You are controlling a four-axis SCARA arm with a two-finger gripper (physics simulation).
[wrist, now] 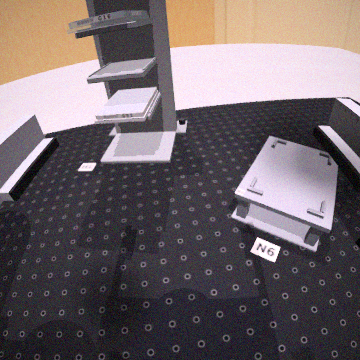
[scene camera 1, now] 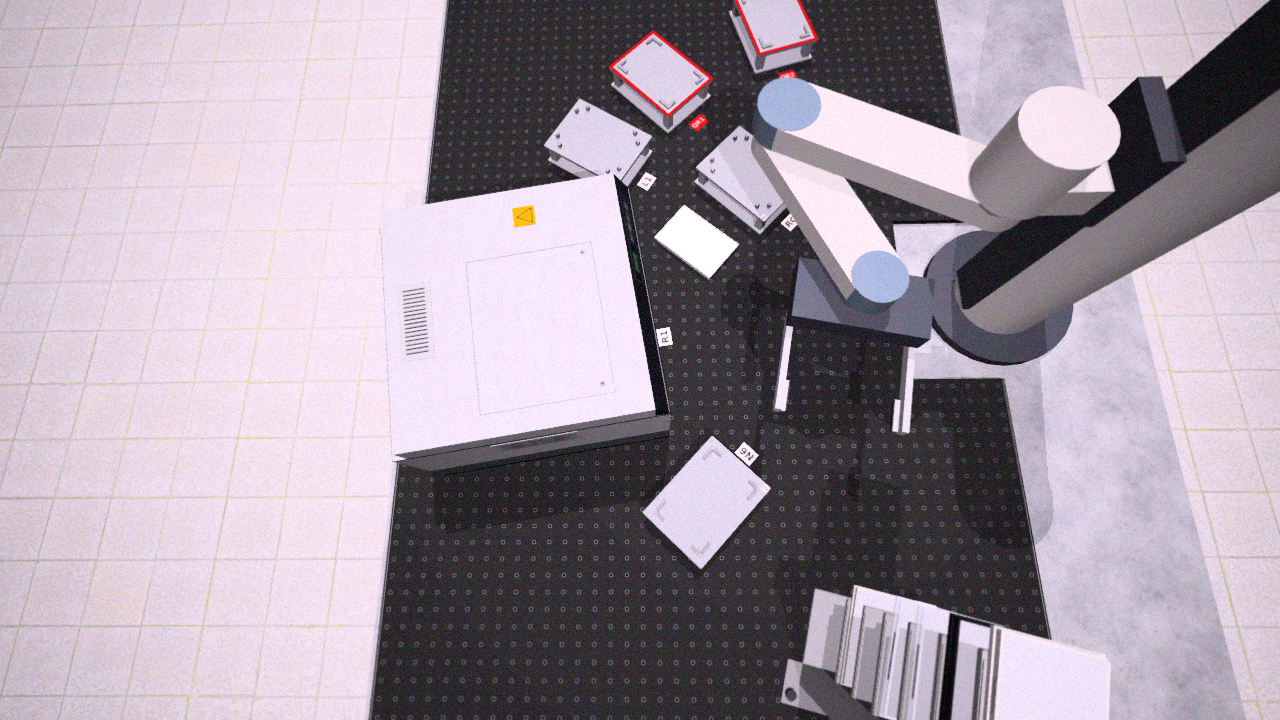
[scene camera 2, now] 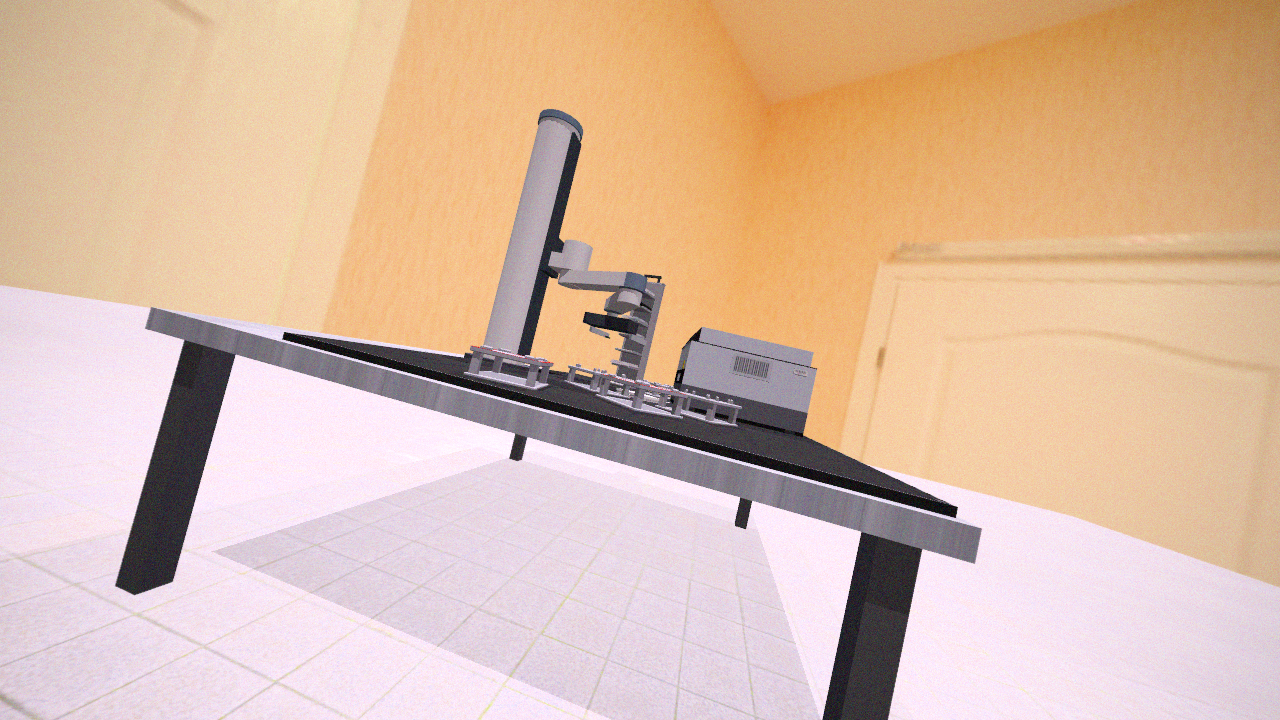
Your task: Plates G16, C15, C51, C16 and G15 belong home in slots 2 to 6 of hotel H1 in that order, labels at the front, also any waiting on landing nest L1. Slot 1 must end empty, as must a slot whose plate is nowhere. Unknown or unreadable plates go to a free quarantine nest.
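Pixels of known places: gripper, fingertip midpoint: (wrist: 179, 116) (scene camera 1: 839, 421) (scene camera 2: 626, 339); arm's base at its link origin: (scene camera 1: 992, 298).
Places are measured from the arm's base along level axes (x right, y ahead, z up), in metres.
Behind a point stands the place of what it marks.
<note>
My gripper (scene camera 1: 841, 419) {x -0.256, y 0.355, z 0.207 m} (wrist: 179, 116) {x -0.256, y 0.355, z 0.207 m} is open and empty, above the mat between the instrument and the arm column. In the wrist view hotel H1 (wrist: 164, 75) {x -0.589, y 0.376, z 0.145 m} (scene camera 1: 832, 689) {x -0.587, y 0.384, z 0.167 m} stands ahead at the left. Its lowest visible shelf holds a white plate (wrist: 131, 104) {x -0.509, y 0.309, z 0.125 m} with a front label too blurred to read surely. The shelf (wrist: 122, 70) {x -0.515, y 0.305, z 0.181 m} above looks bare. Higher up, a translucent plate (wrist: 107, 21) {x -0.475, y 0.302, z 0.257 m} has a label that looks like C16. Upper slots are cut off. Landing nest L1 (scene camera 1: 597, 143) {x 0.295, y 0.704, z 0.062 m} and two red-rimmed quarantine nests (scene camera 1: 660, 73) {x 0.447, y 0.585, z 0.062 m} (scene camera 1: 774, 22) {x 0.560, y 0.360, z 0.063 m} show no plate on top.
Nest N6 (scene camera 1: 707, 501) {x -0.353, y 0.523, z 0.062 m} (wrist: 292, 177) {x -0.340, y 0.514, z 0.063 m} stands at the right in the wrist view, with no plate on it. A large white instrument (scene camera 1: 537, 331) {x -0.141, y 0.756, z 0.263 m} (scene camera 2: 747, 380) {x 0.070, y 0.821, z 0.138 m} is beside tag R1 (scene camera 1: 664, 336) {x -0.068, y 0.585, z 0.014 m}. A flat white piece (scene camera 1: 696, 241) {x 0.109, y 0.524, z 0.026 m} lies on the mat near another nest (scene camera 1: 738, 179) {x 0.212, y 0.448, z 0.063 m}.
</note>
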